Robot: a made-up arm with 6 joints.
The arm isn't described. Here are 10 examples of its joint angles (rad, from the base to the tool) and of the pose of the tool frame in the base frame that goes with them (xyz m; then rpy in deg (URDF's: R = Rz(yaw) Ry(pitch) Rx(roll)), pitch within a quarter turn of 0, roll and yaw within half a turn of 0).
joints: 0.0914 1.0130 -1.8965 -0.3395 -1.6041 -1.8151
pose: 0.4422 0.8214 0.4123 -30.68 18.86 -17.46
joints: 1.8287 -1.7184 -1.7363 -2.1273 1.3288 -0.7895
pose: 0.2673 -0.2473 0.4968 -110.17 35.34 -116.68
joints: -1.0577 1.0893 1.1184 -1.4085 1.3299 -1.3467
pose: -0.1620 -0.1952 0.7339 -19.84 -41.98 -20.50
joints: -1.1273 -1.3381 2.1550 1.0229 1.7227 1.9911
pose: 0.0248 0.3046 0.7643 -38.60 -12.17 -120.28
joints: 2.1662 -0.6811 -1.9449 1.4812 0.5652 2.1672
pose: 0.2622 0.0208 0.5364 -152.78 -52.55 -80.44
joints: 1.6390 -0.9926 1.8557 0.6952 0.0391 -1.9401
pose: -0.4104 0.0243 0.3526 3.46 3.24 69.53
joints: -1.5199 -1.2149 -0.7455 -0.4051 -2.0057 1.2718
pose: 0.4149 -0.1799 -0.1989 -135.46 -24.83 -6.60
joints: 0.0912 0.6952 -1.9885 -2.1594 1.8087 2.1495
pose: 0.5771 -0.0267 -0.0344 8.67 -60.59 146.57
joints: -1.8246 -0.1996 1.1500 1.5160 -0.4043 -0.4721
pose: -0.6358 -0.2779 -0.2136 177.09 42.77 -8.24
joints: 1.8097 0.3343 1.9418 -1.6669 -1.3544 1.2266
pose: -0.5747 0.4794 0.6642 21.32 26.71 157.21
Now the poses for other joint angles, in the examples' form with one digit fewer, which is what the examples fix.
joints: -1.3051 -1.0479 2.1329 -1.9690 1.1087 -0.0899
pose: 0.054 0.187 0.877 -85.3 -6.0 -62.5
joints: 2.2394 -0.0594 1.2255 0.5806 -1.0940 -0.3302
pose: -0.704 0.148 0.275 -54.2 -61.7 96.5
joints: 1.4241 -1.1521 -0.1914 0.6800 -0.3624 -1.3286
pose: -0.450 0.705 0.437 105.6 -28.2 -92.6
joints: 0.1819 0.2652 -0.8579 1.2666 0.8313 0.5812
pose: 0.835 0.005 0.551 -105.1 6.3 -98.6
